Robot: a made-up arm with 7 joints.
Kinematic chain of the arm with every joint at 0, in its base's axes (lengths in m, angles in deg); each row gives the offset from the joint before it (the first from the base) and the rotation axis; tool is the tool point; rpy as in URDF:
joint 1: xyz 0 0 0.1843 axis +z
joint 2: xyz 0 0 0 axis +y
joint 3: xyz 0 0 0.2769 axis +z
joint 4: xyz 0.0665 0 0 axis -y
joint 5: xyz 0.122 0 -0.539 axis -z
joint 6: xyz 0 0 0 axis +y
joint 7: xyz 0.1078 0 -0.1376 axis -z
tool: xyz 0 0 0 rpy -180 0 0
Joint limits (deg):
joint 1: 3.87..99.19
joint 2: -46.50..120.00
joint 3: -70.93..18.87
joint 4: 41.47..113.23
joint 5: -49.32..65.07
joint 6: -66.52..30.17
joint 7: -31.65..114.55
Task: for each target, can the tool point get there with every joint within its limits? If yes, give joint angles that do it. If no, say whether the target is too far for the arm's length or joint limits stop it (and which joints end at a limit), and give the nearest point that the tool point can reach.
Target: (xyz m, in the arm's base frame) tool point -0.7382 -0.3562 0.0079
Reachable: no: joint limits stop it (at a limit: joint 1, joint 2, joint 4, joint 5, joint 6) | nearest point -0.4007 -0.3449 -0.2101 | short by 0.402 m
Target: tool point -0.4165 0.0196 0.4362
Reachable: no: joint limits stop it (at a limit: joint 1, joint 2, joint 3, joint 4, joint 5, joint 6) | nearest point -0.3489 0.2456 0.5855 | short by 0.279 m
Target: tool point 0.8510 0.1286 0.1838
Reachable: yes | joints 39.51 35.18 -31.73 81.97 26.09 -11.55 30.05
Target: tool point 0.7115 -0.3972 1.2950
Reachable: no: too far | nearest point 0.4989 -0.2785 0.9631 | short by 0.412 m
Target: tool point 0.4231 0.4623 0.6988
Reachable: yes | joints 28.65 -13.41 8.28 75.49 -38.89 -28.25 93.78
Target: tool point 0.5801 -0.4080 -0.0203
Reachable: yes | joints 32.18 37.58 -60.36 53.31 23.63 15.79 23.45
